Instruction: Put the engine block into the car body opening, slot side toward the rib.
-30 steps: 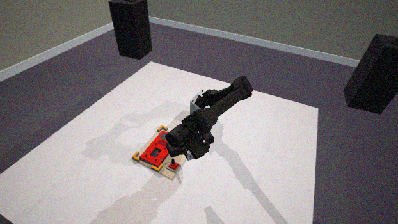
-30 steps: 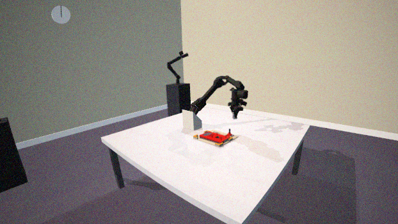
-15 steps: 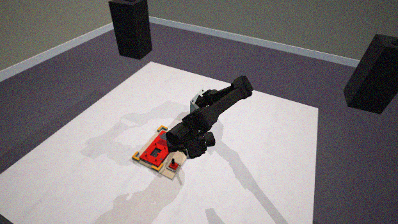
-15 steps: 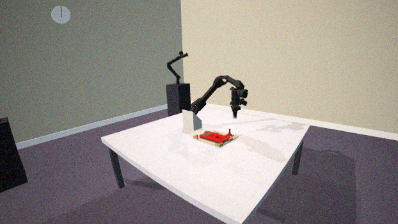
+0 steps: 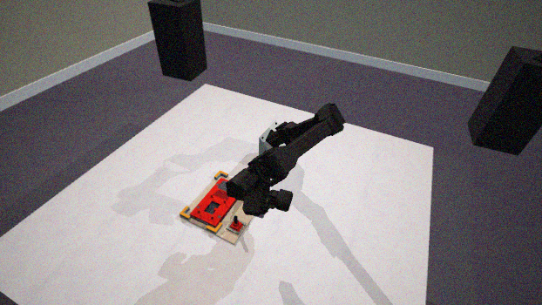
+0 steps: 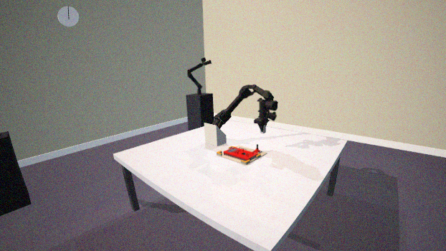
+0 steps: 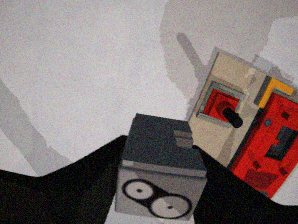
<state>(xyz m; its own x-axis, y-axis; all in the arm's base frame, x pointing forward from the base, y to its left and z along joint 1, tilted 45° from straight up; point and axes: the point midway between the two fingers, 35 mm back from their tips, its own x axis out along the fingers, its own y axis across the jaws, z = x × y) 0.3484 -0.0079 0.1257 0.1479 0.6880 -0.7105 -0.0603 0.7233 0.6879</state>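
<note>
Right now the engine block is 10 mm above my gripper tip.
</note>
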